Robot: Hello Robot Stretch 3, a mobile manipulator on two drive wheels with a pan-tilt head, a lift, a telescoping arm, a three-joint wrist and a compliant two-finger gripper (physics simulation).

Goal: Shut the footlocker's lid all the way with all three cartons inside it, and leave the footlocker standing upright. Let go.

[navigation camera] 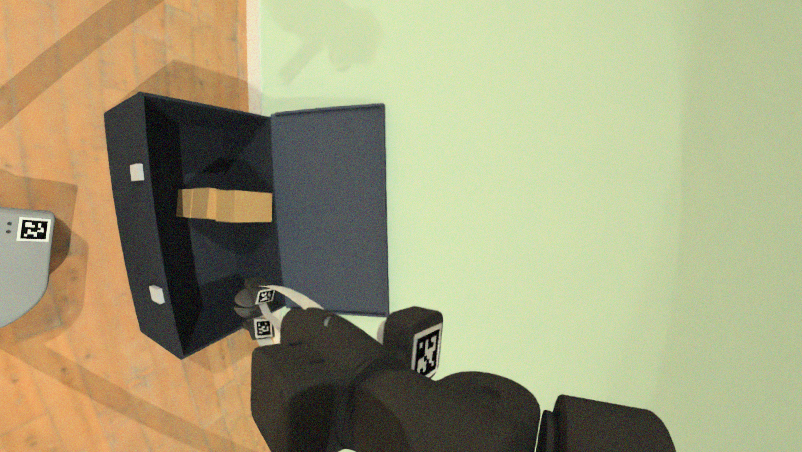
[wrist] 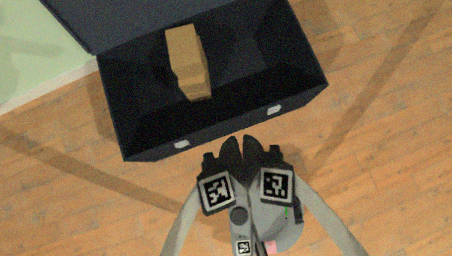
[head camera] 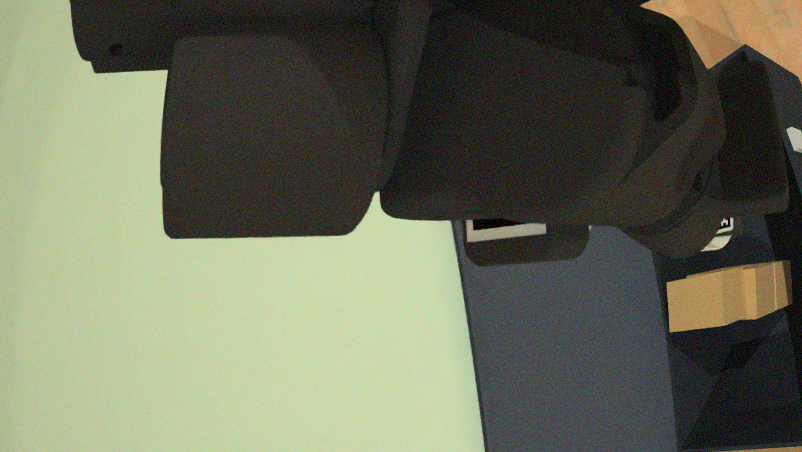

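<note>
The dark blue footlocker point(head camera: 724, 415) point(navigation camera: 126, 224) point(wrist: 227, 128) stands upright on the floor against the wall. Its lid point(head camera: 572, 348) point(navigation camera: 331, 207) point(wrist: 150, 15) is wide open, leaning back toward the wall. Tan cartons point(head camera: 696, 306) point(navigation camera: 244, 206) point(wrist: 185, 50) sit inside in one touching row; their borders blur together, so I cannot count them surely. My gripper point(navigation camera: 242, 304) point(wrist: 241, 154) is shut and empty, its fingertips nearly together. In the navigation view it overlaps one end of the box; in the wrist view it shows before the front wall. Its height is unclear.
The pale green wall point(head camera: 280, 348) point(navigation camera: 533, 196) point(wrist: 30, 60) rises behind the footlocker. Two light latches point(navigation camera: 136, 171) point(wrist: 273, 109) are on its front. My grey base point(navigation camera: 22, 269) point(wrist: 280, 225) stands on the wooden floor point(navigation camera: 56, 393) point(wrist: 390, 175) in front. My dark arm and wrist cover much of the head view.
</note>
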